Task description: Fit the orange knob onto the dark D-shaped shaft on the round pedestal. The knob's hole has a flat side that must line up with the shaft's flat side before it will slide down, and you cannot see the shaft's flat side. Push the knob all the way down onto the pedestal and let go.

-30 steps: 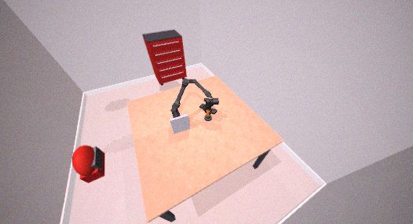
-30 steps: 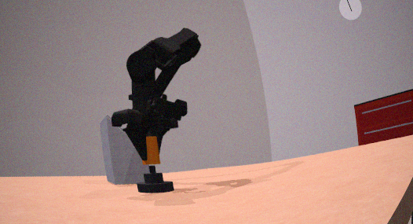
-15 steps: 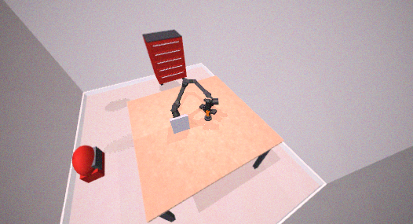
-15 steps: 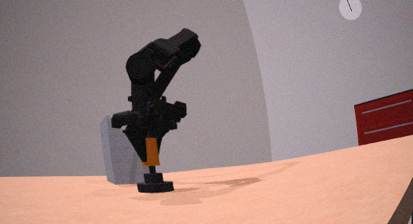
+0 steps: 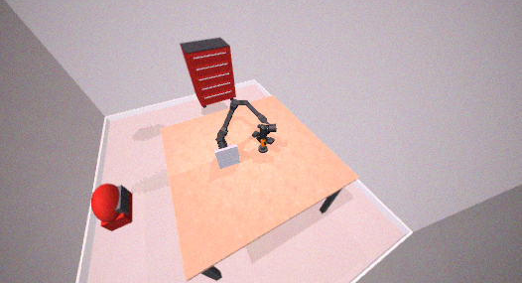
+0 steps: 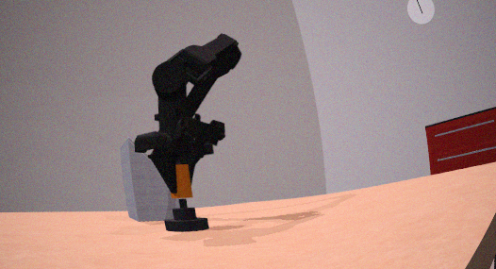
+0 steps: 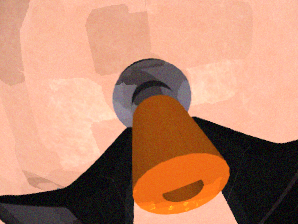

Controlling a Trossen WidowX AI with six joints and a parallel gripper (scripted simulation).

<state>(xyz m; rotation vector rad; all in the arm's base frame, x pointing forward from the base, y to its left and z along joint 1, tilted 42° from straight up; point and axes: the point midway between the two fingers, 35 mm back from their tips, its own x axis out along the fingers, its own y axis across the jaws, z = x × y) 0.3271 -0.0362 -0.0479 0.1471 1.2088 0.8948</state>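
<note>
Right now my gripper tip is 20 mm below the orange knob. From my gripper tip the other things lie so: dark pedestal: 40 mm below.
</note>
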